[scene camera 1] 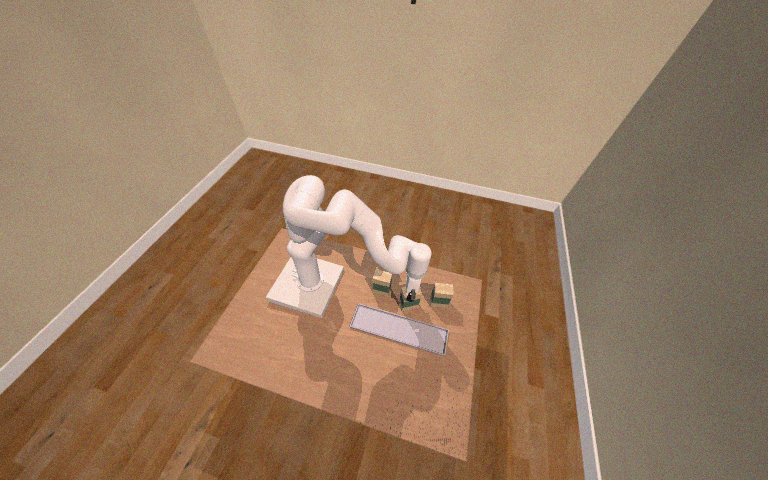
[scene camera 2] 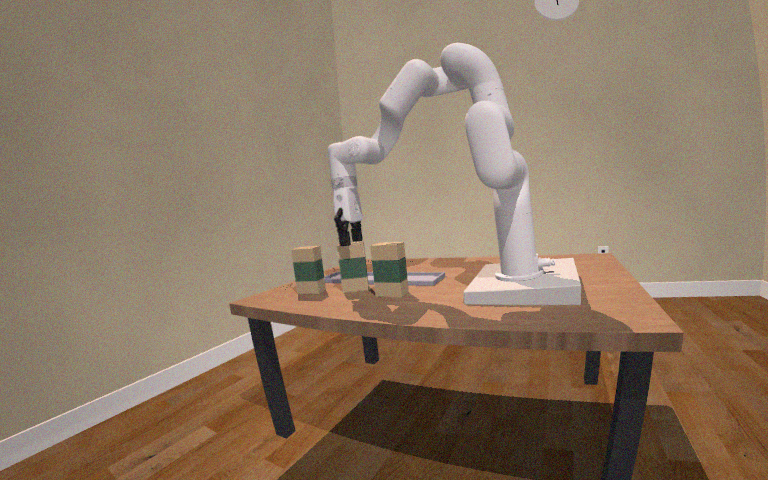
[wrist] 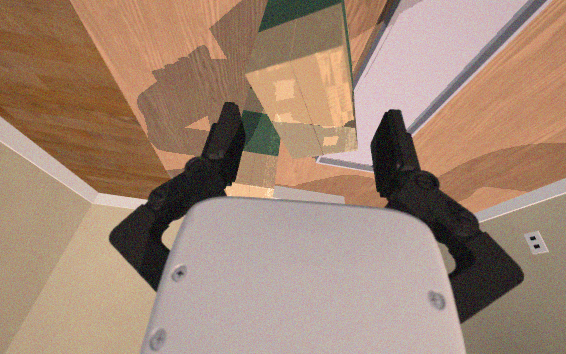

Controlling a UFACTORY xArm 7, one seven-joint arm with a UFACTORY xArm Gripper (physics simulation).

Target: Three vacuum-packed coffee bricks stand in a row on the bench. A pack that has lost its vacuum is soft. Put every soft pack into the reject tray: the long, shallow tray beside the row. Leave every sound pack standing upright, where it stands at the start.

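Places are measured from the arm's base along level axes (x left, y back, z up), in millimetres.
Pixels of known places: gripper, fingertip midpoint: (scene camera 1: 410,290) (scene camera 2: 351,243) (wrist: 308,123); arm's base at its link origin: (scene camera 1: 310,279) (scene camera 2: 519,274).
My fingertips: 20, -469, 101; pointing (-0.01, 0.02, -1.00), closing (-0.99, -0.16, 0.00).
Observation:
For each thing: its top centre in the pictures, then the offset to it from my fingertips, as dx, dy, dz. Level surfaces: height alone.
- base at its top centre: (wrist: 249,201) (scene camera 2: 387,243) (scene camera 1: 382,275) +37, +134, +0
- reject tray at its top centre: (wrist: 430,58) (scene camera 2: 378,275) (scene camera 1: 399,327) -123, +12, -127
- wooden bench at its surface level: dz -141
Three tan coffee bricks with green bands stand upright in a row: the one nearest the base (scene camera 1: 381,281) (scene camera 2: 389,270) (wrist: 260,135), the middle one (scene camera 1: 410,303) (scene camera 2: 353,268) (wrist: 305,100) and the far one (scene camera 1: 442,294) (scene camera 2: 308,271). My gripper (scene camera 1: 411,295) (scene camera 2: 350,242) (wrist: 308,123) is open and points down, its fingertips about level with the middle brick's top. In the wrist view that top shows between the spread fingers, with gaps at both sides. The reject tray (scene camera 1: 390,327) (scene camera 2: 424,278) (wrist: 425,55) lies beside the row with no brick in it. Softness cannot be told by look.
The robot's white base plate (scene camera 1: 283,300) (scene camera 2: 521,294) stands on the wooden bench (scene camera 1: 254,350) (scene camera 2: 617,300), near the brick at that end of the row. The neighbouring bricks stand close on either side of the middle one. The arm's shadows fall across the bench and tray.

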